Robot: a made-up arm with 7 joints. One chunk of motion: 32 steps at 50 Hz.
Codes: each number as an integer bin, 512 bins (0 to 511) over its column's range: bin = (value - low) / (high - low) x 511, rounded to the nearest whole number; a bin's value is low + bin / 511 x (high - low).
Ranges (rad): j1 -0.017..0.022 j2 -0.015..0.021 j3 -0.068..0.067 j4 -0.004..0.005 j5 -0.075..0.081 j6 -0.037..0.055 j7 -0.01..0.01
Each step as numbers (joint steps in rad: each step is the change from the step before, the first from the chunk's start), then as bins.
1 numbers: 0.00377 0.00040 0.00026 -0.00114 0.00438 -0.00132 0.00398
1 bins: 272 219 258 162 260 198 357
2 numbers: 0.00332 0.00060 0.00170 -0.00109 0.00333 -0.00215 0.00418
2 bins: 266 221 264 165 257 194 362
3 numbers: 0.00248 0.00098 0.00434 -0.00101 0.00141 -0.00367 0.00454
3 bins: 255 227 274 170 250 185 371
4 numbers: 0.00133 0.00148 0.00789 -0.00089 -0.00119 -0.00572 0.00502
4 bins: 240 234 287 177 242 174 384
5 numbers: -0.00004 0.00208 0.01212 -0.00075 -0.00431 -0.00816 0.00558
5 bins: 222 242 303 185 232 160 398
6 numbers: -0.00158 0.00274 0.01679 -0.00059 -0.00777 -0.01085 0.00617
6 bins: 202 252 321 194 220 145 413
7 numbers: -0.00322 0.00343 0.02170 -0.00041 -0.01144 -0.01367 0.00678
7 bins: 181 262 340 204 208 130 429
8 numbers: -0.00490 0.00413 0.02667 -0.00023 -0.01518 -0.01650 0.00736
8 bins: 159 272 358 214 196 114 444
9 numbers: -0.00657 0.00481 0.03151 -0.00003 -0.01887 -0.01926 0.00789
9 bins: 137 281 377 225 184 99 457
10 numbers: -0.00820 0.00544 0.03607 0.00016 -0.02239 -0.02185 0.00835
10 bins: 115 290 394 236 172 84 469
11 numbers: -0.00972 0.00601 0.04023 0.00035 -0.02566 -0.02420 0.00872
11 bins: 95 298 410 247 162 71 478
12 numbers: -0.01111 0.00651 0.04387 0.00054 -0.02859 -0.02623 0.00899
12 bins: 77 305 423 258 152 60 485
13 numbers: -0.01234 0.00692 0.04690 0.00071 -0.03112 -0.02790 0.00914
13 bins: 61 311 435 267 144 51 489
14 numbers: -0.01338 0.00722 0.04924 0.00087 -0.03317 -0.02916 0.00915
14 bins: 47 315 444 277 137 44 489
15 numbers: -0.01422 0.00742 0.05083 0.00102 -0.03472 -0.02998 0.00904
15 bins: 36 318 450 285 132 39 486
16 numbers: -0.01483 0.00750 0.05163 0.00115 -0.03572 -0.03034 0.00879
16 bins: 28 319 453 292 129 37 480
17 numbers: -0.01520 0.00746 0.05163 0.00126 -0.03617 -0.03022 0.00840
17 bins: 24 319 453 299 127 38 470
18 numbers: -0.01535 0.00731 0.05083 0.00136 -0.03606 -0.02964 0.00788
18 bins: 22 317 450 304 128 41 457
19 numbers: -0.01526 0.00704 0.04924 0.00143 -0.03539 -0.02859 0.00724
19 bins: 23 313 444 308 130 47 440
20 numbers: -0.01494 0.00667 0.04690 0.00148 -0.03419 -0.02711 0.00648
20 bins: 27 308 435 311 134 55 421
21 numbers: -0.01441 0.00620 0.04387 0.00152 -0.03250 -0.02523 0.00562
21 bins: 34 301 423 313 139 65 399
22 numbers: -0.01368 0.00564 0.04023 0.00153 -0.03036 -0.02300 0.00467
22 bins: 44 293 410 314 146 78 375
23 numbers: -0.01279 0.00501 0.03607 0.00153 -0.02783 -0.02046 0.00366
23 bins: 55 284 394 314 155 92 349
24 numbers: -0.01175 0.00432 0.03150 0.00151 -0.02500 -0.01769 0.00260
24 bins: 69 274 377 313 164 107 322
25 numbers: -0.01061 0.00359 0.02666 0.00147 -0.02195 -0.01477 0.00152
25 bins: 84 264 358 311 174 123 294
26 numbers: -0.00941 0.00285 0.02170 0.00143 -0.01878 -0.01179 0.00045
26 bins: 99 253 340 308 184 140 267
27 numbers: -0.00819 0.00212 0.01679 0.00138 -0.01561 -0.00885 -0.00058
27 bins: 115 243 321 305 195 156 241
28 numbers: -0.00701 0.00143 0.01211 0.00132 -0.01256 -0.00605 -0.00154
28 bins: 131 233 303 302 205 172 216
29 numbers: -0.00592 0.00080 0.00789 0.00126 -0.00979 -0.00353 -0.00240
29 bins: 145 224 287 299 214 186 194
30 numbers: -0.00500 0.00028 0.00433 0.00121 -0.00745 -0.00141 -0.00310
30 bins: 157 217 274 296 221 198 176
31 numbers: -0.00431 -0.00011 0.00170 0.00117 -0.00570 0.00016 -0.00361
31 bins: 166 211 264 294 227 206 163
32 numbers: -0.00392 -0.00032 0.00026 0.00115 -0.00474 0.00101 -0.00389
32 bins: 171 208 258 292 230 211 156
